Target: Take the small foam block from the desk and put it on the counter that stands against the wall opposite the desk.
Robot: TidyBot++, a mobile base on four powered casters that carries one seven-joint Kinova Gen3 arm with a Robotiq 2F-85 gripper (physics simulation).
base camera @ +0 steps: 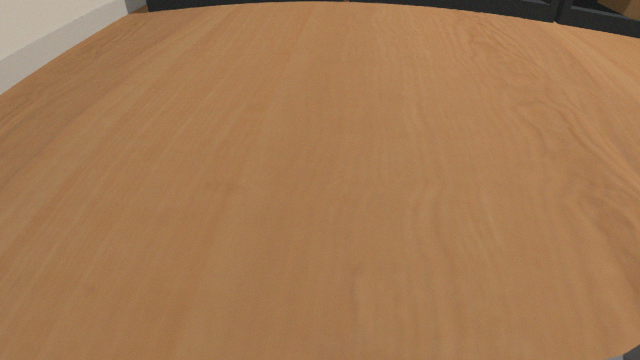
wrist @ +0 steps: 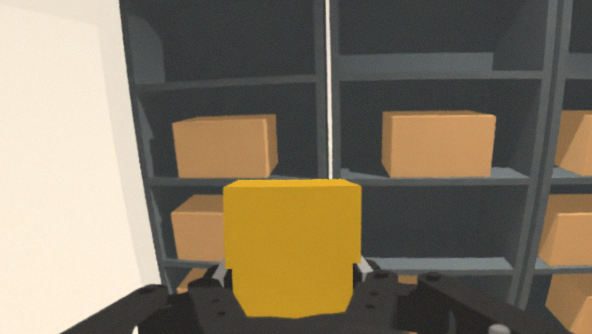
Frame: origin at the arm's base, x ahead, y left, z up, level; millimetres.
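Seen in the pictures: gripper, fingertip midpoint: (wrist: 292, 271).
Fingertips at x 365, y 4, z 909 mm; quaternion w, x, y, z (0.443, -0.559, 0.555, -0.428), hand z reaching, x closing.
Observation:
Offsets run from my fingertips to a thing's top centre. Level surfaces: height alone.
The foam block {dx -2, dy +0, dz +52 mm} (wrist: 292, 235) is yellow and sits between the fingers at the lower middle of the wrist view. My gripper (wrist: 292, 271) is shut on it, with one dark finger on each side. The block is held upright in front of a shelf unit and hides part of it. The desk and the counter do not show in either view. The gripper does not show in the base camera view.
A dark shelf unit (wrist: 537, 200) (base camera: 350, 5) with cardboard boxes {dx +1306, dy -680, dz -45 mm} (wrist: 440, 145) stands ahead. A pale wall (wrist: 60, 150) (base camera: 45, 25) is at the left. Wooden floor {dz -1305 mm} (base camera: 320, 175) lies between the base and the shelf unit.

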